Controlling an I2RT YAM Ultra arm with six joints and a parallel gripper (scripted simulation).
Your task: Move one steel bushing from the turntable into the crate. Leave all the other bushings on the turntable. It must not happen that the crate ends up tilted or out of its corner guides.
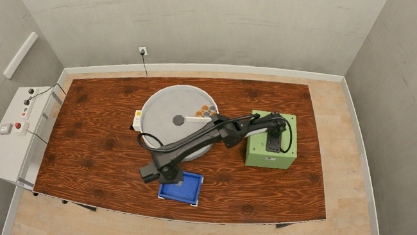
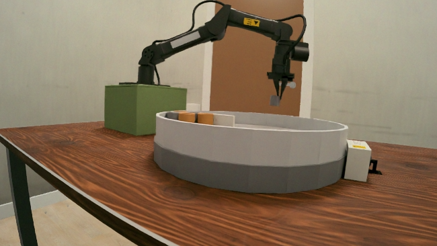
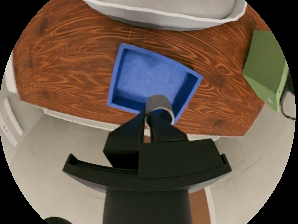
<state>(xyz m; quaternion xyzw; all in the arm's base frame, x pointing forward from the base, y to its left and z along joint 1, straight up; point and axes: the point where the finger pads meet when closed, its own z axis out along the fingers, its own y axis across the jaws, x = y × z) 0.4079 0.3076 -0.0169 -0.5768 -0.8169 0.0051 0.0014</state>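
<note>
Right now my hand is 10 mm past the blue crate, 10 mm to the left of it and 120 mm above it. Also, from my hand: round grey turntable 80 mm ahead, 350 mm to the right, 90 mm below.
</note>
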